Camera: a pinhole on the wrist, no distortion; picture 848 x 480 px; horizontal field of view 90.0 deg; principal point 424.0 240.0 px. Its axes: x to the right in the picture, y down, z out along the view. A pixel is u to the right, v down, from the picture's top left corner.
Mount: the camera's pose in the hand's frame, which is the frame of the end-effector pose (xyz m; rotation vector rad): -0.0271 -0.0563 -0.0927 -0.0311 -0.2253 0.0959
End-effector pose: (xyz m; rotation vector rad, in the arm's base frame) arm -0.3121 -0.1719 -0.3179 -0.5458 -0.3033 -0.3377
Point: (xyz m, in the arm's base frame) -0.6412 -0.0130 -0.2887
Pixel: 134 316
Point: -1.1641 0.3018 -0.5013
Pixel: outside the picture
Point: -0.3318 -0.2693 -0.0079
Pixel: outside the picture
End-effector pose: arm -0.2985 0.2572 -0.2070 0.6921 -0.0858 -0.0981
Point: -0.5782 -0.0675 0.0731
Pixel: 368 215
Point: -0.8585 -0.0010 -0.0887
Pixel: 92 180
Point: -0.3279 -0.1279 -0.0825
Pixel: 557 51
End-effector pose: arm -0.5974 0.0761 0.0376 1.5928 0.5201 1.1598
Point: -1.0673 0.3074 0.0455
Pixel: behind the camera
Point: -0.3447 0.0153 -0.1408
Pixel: 522 39
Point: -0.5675 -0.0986 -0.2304
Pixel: 115 27
